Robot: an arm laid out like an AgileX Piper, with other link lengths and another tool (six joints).
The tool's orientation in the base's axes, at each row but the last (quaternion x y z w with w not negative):
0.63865 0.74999 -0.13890 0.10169
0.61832 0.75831 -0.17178 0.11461
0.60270 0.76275 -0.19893 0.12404
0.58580 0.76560 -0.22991 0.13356
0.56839 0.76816 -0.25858 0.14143
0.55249 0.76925 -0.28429 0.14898
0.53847 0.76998 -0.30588 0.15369
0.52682 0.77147 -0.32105 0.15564
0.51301 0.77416 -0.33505 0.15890
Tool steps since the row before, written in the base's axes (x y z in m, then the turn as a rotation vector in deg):
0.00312 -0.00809 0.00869 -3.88 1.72 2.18
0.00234 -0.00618 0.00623 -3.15 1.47 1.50
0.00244 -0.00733 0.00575 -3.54 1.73 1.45
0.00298 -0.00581 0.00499 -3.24 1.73 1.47
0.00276 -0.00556 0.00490 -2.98 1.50 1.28
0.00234 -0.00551 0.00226 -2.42 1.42 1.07
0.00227 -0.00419 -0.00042 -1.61 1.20 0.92
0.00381 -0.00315 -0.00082 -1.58 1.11 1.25
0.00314 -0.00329 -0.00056 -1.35 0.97 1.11
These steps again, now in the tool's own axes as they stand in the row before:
-0.01090 0.00122 -0.00552 1.51 -3.75 -2.54
-0.00845 0.00046 -0.00330 1.40 -3.00 -1.84
-0.00944 0.00005 -0.00192 1.74 -3.32 -1.90
-0.00805 0.00067 -0.00152 1.65 -3.03 -1.93
-0.00782 0.00023 -0.00116 1.48 -2.79 -1.67
-0.00625 0.00032 0.00132 1.34 -2.23 -1.50
-0.00369 0.00125 0.00278 0.96 -1.49 -1.32
-0.00328 0.00300 0.00231 0.69 -1.59 -1.51
-0.00326 0.00221 0.00234 0.58 -1.37 -1.33

